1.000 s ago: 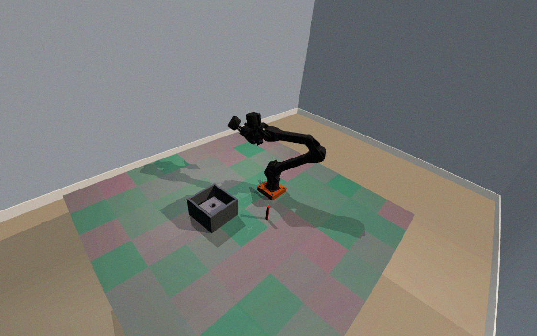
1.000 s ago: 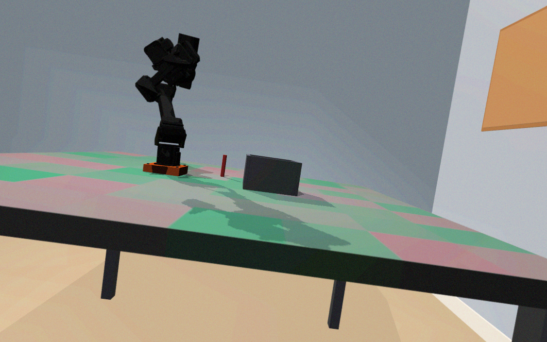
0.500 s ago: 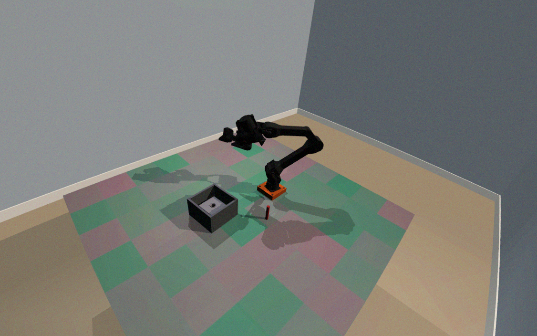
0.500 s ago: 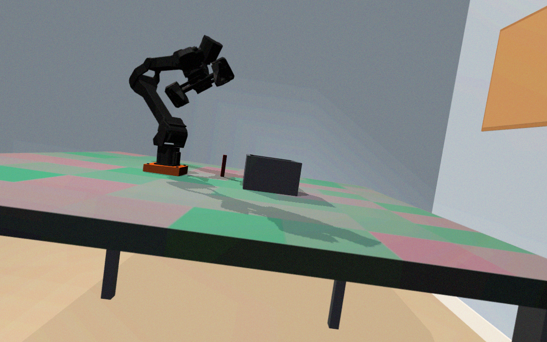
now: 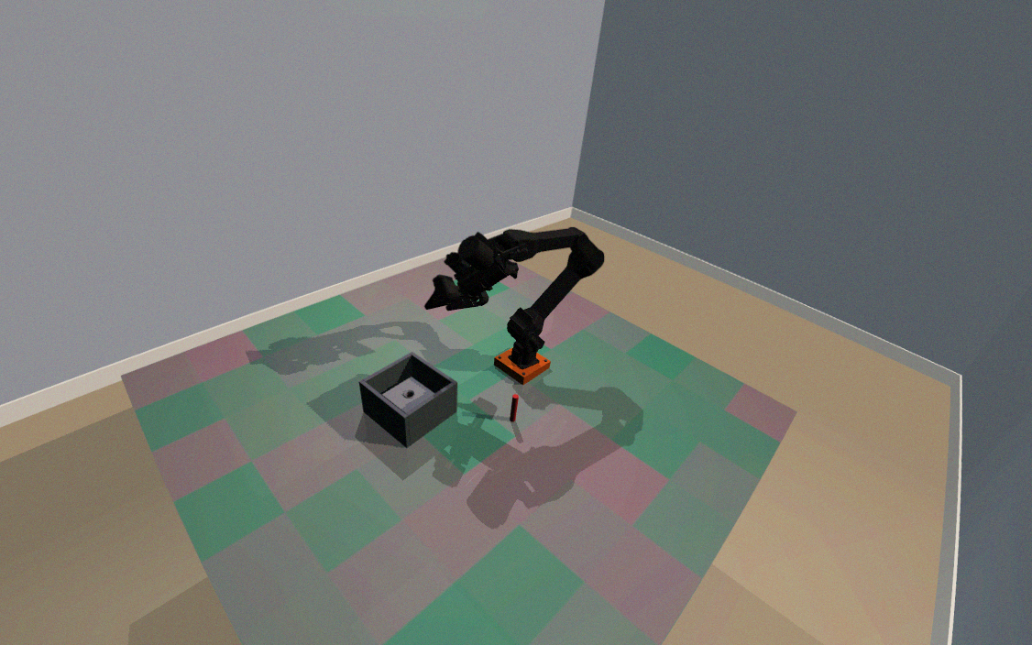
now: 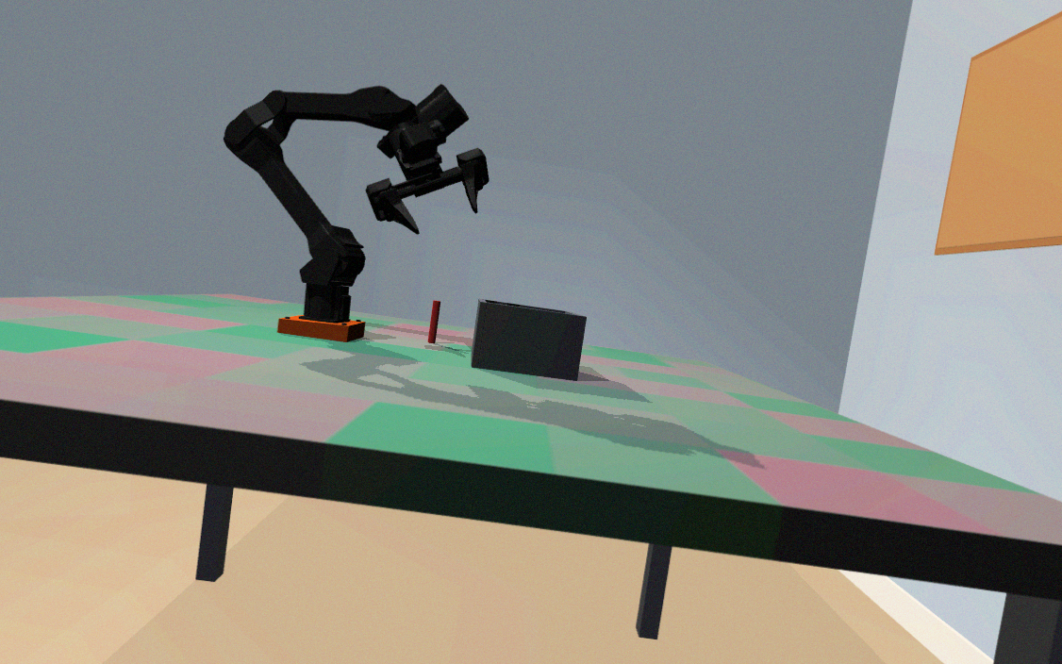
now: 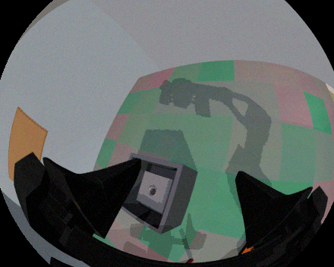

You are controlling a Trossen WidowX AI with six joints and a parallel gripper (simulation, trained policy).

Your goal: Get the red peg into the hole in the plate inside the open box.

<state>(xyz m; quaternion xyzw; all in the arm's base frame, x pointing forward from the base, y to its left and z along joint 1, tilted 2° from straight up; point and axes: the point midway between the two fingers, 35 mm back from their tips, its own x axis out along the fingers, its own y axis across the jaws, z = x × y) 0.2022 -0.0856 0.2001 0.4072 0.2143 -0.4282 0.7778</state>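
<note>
Right now my gripper tip is 7 cm past the red peg, 25 cm to the right of it and 17 cm above it. Round my gripper tip: grey plate (13 cm ahead, 9 cm to the left, 16 cm below); dark box (13 cm ahead, 9 cm to the left, 18 cm below).
</note>
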